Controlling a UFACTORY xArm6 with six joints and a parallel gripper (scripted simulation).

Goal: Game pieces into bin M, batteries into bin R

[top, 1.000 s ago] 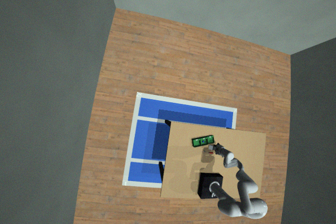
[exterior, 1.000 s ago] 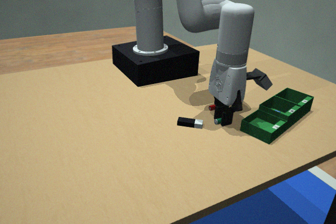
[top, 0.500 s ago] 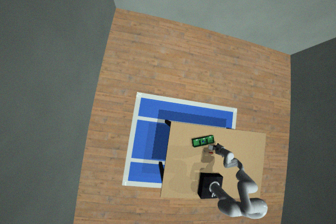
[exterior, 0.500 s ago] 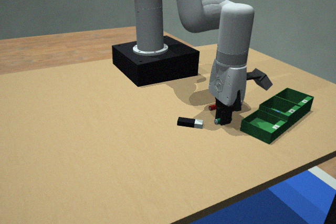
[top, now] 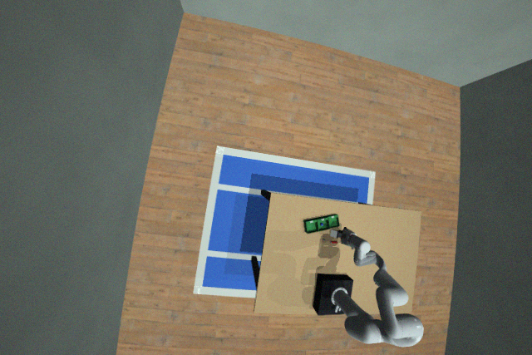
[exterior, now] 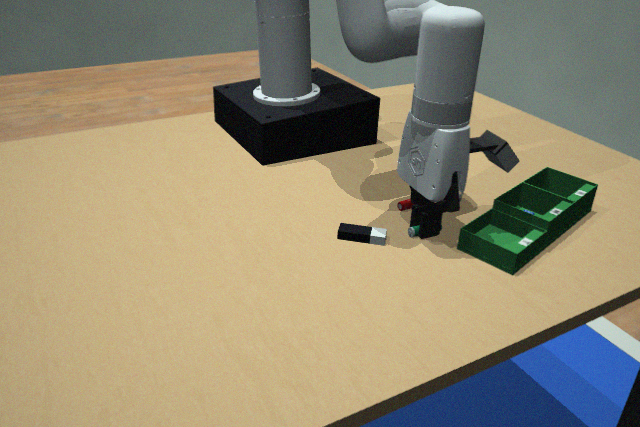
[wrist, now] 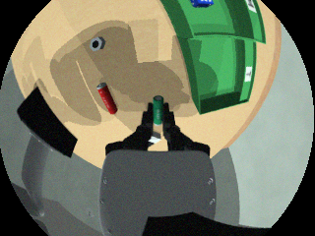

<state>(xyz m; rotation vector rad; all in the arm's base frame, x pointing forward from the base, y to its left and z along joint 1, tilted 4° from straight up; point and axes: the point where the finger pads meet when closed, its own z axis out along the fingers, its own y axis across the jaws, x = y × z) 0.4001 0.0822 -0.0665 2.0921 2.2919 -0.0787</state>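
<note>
My hand is 70 mm past the red battery, 20 mm to the right of it and 20 mm above it. Also, from my hand: grey nut 100 mm to the left, 80 mm behind, 20 mm below; then green battery 20 mm below; then blue die 150 mm to the left, 20 mm ahead, 10 mm below.
</note>
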